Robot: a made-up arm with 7 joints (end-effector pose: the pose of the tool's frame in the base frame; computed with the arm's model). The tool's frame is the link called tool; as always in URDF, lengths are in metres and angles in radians.
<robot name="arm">
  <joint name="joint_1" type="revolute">
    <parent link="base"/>
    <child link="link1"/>
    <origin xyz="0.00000 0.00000 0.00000" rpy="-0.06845 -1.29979 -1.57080"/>
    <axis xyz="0 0 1"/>
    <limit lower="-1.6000" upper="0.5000"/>
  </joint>
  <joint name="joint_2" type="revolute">
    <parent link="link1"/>
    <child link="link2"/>
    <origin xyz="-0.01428 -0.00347 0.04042" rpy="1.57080 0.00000 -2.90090"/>
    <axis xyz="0 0 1"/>
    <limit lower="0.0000" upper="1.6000"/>
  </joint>
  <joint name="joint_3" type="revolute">
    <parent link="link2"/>
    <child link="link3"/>
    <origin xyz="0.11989 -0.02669 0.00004" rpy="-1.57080 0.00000 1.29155"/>
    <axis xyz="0 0 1"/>
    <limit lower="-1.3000" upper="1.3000"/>
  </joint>
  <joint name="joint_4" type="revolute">
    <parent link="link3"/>
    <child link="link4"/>
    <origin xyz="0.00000 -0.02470 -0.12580" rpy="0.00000 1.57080 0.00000"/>
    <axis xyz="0 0 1"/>
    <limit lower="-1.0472" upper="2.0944"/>
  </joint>
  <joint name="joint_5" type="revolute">
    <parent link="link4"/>
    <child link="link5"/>
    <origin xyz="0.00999 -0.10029 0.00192" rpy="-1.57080 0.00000 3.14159"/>
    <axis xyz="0 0 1"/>
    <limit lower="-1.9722" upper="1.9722"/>
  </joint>
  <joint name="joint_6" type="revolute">
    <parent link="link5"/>
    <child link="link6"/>
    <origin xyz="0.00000 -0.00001 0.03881" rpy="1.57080 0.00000 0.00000"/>
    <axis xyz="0 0 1"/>
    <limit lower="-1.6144" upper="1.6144"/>
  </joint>
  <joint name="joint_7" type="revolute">
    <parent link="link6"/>
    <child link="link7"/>
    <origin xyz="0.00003 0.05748 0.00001" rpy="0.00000 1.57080 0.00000"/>
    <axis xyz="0 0 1"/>
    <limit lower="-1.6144" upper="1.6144"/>
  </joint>
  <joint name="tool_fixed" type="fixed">
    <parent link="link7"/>
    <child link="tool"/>
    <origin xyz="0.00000 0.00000 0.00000" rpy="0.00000 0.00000 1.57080"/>
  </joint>
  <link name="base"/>
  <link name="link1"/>
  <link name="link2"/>
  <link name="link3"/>
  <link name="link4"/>
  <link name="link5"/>
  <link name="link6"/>
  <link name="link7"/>
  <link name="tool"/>
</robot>
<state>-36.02 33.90 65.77 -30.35 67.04 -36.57 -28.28</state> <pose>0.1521 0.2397 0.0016 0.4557 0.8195 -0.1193 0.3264</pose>
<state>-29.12 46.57 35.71 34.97 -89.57 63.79 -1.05</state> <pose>0.2423 0.3062 -0.1613 0.8040 -0.5483 0.2277 -0.0332</pose>
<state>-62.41 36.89 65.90 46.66 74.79 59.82 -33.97</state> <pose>0.2682 0.3376 -0.1258 0.7694 -0.0383 0.5247 0.3623</pose>
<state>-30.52 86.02 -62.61 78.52 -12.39 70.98 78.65</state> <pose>0.0619 0.4540 -0.0255 0.3332 -0.7844 -0.2713 -0.4472</pose>
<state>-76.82 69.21 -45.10 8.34 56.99 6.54 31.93</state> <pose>0.3526 0.1575 0.0484 0.3202 0.8035 -0.4714 0.1722</pose>
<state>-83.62 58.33 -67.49 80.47 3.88 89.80 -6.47</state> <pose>0.2935 0.3242 -0.0154 0.3261 0.3538 0.6468 0.5917</pose>
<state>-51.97 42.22 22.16 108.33 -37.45 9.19 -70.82</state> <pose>0.2279 0.2865 -0.2828 0.8578 -0.4749 0.1749 -0.0904</pose>
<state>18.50 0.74 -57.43 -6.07 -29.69 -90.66 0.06</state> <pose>-0.0068 -0.0568 -0.2291 0.7830 -0.5061 -0.3616 0.0122</pose>
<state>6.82 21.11 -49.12 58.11 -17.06 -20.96 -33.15</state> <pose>-0.0631 0.1085 -0.4201 0.6861 -0.0204 0.5565 -0.4681</pose>
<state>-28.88 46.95 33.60 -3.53 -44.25 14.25 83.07</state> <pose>0.2447 0.2832 -0.0424 0.6472 -0.1666 -0.1451 0.7296</pose>
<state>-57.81 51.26 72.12 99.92 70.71 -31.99 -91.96</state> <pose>0.2949 0.3224 -0.1722 0.7782 0.0980 0.2665 -0.5601</pose>
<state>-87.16 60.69 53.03 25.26 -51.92 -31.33 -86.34</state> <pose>0.1657 0.3541 0.1626 0.4675 0.3717 -0.7922 -0.1248</pose>
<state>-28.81 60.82 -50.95 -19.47 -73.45 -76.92 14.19</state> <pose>0.2051 0.1415 -0.1334 0.8607 -0.3745 -0.3223 -0.1227</pose>
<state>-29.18 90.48 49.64 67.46 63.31 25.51 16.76</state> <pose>0.0776 0.4689 0.0884 0.3029 0.5730 0.3317 0.6855</pose>
